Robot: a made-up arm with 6 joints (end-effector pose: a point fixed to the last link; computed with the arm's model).
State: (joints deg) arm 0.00 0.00 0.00 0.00 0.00 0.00
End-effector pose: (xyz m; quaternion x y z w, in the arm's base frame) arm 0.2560 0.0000 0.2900 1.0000 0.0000 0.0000 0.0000
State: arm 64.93 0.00 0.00 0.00 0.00 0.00
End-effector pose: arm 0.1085 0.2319 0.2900 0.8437 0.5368 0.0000 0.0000
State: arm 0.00 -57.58 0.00 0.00 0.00 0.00
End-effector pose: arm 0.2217 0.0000 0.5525 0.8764 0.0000 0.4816 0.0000
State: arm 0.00 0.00 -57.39 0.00 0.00 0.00
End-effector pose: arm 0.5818 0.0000 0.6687 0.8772 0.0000 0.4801 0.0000
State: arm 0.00 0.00 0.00 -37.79 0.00 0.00
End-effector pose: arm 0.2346 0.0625 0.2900 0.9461 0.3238 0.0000 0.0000
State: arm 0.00 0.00 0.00 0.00 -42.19 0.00
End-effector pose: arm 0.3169 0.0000 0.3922 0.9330 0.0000 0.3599 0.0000
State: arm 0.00 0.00 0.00 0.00 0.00 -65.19
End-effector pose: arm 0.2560 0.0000 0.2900 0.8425 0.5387 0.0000 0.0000
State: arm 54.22 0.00 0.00 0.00 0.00 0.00
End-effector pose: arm 0.1497 0.2077 0.2900 0.8901 0.4557 0.0000 0.0000
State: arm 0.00 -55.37 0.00 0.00 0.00 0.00
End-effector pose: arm 0.2278 0.0000 0.5438 0.8855 0.0000 0.4646 0.0000
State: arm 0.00 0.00 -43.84 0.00 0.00 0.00
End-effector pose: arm 0.5423 0.0000 0.5525 0.9277 0.0000 0.3733 0.0000
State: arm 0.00 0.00 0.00 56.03 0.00 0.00
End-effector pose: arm 0.2110 -0.0846 0.2900 0.8828 -0.4697 0.0000 0.0000
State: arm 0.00 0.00 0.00 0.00 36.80 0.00
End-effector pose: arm 0.1578 0.0000 0.2548 0.9489 0.0000 -0.3156 0.0000
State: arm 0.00 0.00 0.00 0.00 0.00 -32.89
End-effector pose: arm 0.2560 0.0000 0.2900 0.9591 0.2831 0.0000 0.0000
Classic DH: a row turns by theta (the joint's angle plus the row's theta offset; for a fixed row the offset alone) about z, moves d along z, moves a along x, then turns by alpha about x. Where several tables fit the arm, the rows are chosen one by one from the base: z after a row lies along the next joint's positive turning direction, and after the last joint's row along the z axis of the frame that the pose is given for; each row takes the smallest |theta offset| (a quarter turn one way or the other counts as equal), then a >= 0, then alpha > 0; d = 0 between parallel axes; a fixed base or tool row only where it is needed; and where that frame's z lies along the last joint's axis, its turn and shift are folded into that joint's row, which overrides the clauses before.
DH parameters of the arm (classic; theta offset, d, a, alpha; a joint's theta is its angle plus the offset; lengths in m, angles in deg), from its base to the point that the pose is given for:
joint 1: 0 0.39 0 -90
joint 2: -79.32 0 0.3938 0
joint 3: 79.32 0 0.081 -90
joint 4: 0 0.357 0 90
joint 5: 0 0 0.102 -90
joint 6: 0 0.13 0 0

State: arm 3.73 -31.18 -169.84 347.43 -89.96 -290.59
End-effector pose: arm -0.4245 0.0007 0.9224 0.6546 -0.4962 -0.5061 0.2630
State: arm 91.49 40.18 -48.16 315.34 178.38 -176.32
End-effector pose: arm 0.0653 0.3450 0.4117 0.0385 -0.0704 0.9364 0.3417
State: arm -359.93 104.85 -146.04 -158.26 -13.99 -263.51
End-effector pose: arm 0.6270 0.0491 -0.1512 0.8231 0.5115 0.2305 0.0885
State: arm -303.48 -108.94 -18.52 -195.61 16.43 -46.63
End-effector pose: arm 0.0148 -0.0074 0.6616 -0.2883 0.1306 -0.0303 0.9481
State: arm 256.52 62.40 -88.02 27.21 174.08 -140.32
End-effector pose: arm -0.0563 -0.4602 0.2807 -0.2379 -0.1216 -0.6910 0.6716
